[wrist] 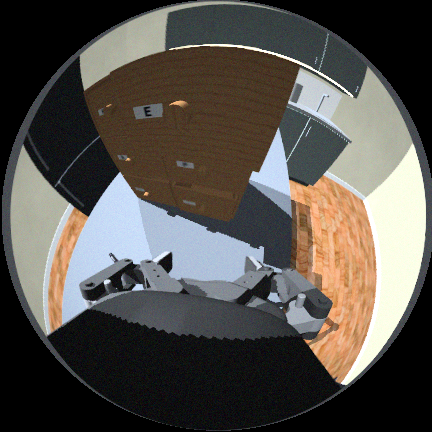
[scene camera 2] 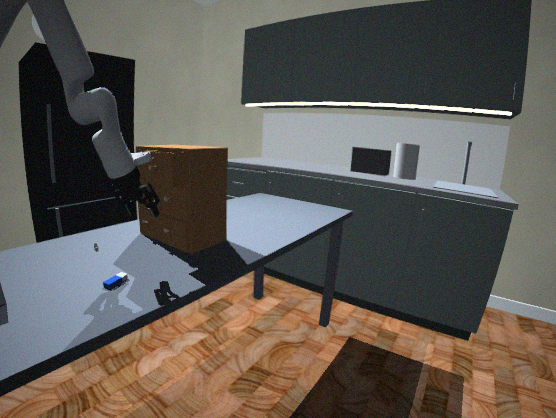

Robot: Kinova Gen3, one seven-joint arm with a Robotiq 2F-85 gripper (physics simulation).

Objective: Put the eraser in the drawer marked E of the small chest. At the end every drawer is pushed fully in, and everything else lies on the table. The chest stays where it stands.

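Places are measured from the arm's base along level axes (x ahead, y left, z up), in millimetres.
Where they show: gripper, fingertip midpoint: (wrist: 207,262) (scene camera 2: 145,215).
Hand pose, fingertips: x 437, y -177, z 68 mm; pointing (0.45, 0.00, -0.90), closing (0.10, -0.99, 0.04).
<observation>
Things, the pixels of their centre, and the offset from my fingertips. Level surfaces: height alone.
- white eraser, body centre: (scene camera 2: 115,280) dx -127, dy -15, dz -144 mm
- table, its level: dz -150 mm
- brown wooden chest, body centre: (scene camera 2: 180,192) dx +234, dy +97, dz +14 mm
- tiny dark object, body centre: (scene camera 2: 96,246) dx -36, dy +244, dz -145 mm
The blue and white eraser (scene camera 2: 115,281) lies on the table (scene camera 2: 295,212), in front of the chest; it does not show in the wrist view. The brown wooden chest (scene camera 2: 207,200) stands upright on the table. Its drawer marked E (wrist: 120,102) (scene camera 2: 159,170), top right of the front, stands pulled out; its inside is hidden from both views. The other drawers look pushed in. My gripper (scene camera 2: 142,209) (wrist: 207,262) is open and empty, in front of the chest and lower than drawer E, well above the table.
A tiny dark object (scene camera 2: 96,247) lies on the table behind the eraser. Part of a dark grey block (scene camera 2: 3,306) shows at the left edge. The table's front edge runs close to the chest and eraser. A kitchen counter (scene camera 2: 370,185) stands behind the table.
</observation>
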